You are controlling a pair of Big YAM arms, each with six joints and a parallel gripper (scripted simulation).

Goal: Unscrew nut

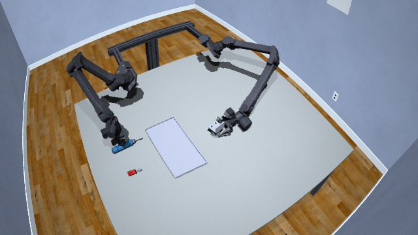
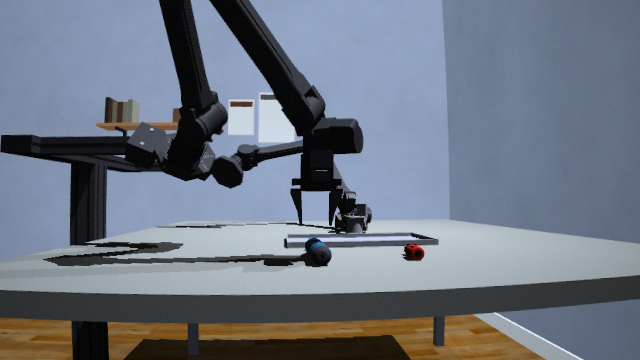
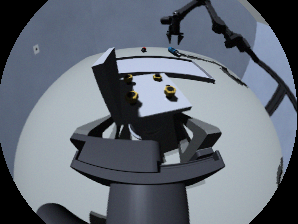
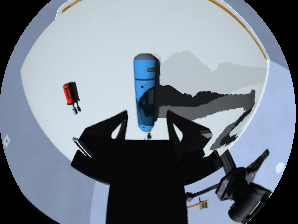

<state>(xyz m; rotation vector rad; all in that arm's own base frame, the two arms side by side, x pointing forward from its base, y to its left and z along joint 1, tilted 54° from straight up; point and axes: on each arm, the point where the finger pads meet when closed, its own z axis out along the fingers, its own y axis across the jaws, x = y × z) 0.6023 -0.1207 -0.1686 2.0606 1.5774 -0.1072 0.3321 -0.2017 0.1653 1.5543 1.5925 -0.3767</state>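
Now: left hand 50 mm below the bracket. Also, from my left hand: red tool (590 mm to the right, 30 mm ahead, 10 mm below).
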